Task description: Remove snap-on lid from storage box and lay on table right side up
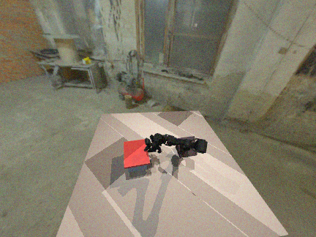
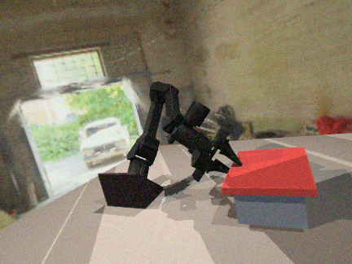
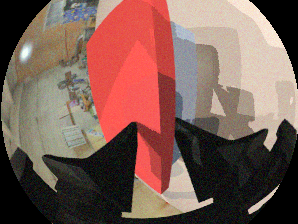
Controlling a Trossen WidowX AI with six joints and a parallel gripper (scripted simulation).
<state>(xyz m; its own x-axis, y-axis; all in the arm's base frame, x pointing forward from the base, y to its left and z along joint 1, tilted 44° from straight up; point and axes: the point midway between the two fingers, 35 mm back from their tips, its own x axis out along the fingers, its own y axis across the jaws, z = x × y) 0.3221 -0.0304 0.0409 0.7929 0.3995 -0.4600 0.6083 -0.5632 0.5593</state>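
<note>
Right now the red lid is 80 mm ahead of my gripper tip and 10 mm above it. Also, from my gripper tip: storage box: 80 mm ahead, 40 mm below.
</note>
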